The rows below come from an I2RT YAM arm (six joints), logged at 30 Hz.
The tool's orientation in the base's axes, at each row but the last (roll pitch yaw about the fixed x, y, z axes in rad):
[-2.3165 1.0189 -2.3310]
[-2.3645 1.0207 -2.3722]
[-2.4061 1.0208 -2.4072]
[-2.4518 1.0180 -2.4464]
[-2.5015 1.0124 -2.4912]
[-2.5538 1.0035 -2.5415]
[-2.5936 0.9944 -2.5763]
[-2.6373 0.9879 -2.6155]
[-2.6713 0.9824 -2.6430]
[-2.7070 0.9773 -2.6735]
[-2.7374 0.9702 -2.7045]
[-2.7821 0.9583 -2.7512]
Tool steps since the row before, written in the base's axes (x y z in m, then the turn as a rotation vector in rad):
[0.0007 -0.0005 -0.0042 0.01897 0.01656 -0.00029]
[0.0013 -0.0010 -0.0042 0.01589 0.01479 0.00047]
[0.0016 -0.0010 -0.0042 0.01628 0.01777 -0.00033]
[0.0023 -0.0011 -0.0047 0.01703 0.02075 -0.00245]
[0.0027 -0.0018 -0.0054 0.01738 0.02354 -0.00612]
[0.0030 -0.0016 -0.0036 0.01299 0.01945 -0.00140]
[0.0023 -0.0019 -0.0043 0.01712 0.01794 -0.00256]
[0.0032 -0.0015 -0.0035 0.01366 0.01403 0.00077]
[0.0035 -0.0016 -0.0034 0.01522 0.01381 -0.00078]
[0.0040 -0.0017 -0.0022 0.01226 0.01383 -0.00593]
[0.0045 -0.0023 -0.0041 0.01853 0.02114 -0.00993]
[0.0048 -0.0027 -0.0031 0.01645 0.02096 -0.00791]
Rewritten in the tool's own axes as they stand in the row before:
[0.0035 0.0011 0.0022 -0.01290 0.01421 0.01631]
[0.0035 0.0005 0.0028 -0.01175 0.01249 0.01332]
[0.0033 0.0004 0.0032 -0.01226 0.01553 0.01376]
[0.0034 0.0004 0.0041 -0.01176 0.01898 0.01510]
[0.0040 -0.0002 0.0048 -0.00969 0.02275 0.01680]
[0.0022 -0.0007 0.0044 -0.01048 0.01782 0.01103]
[0.0031 -0.0008 0.0041 -0.01097 0.01634 0.01530]
[0.0018 -0.0008 0.0046 -0.01102 0.01202 0.01087]
[0.0015 -0.0010 0.0048 -0.01044 0.01205 0.01300]
[0.0003 -0.0015 0.0046 -0.00469 0.01357 0.01306]
[0.0016 -0.0017 0.0061 -0.00635 0.02095 0.02023]
[0.0006 -0.0024 0.0058 -0.00686 0.02056 0.01740]

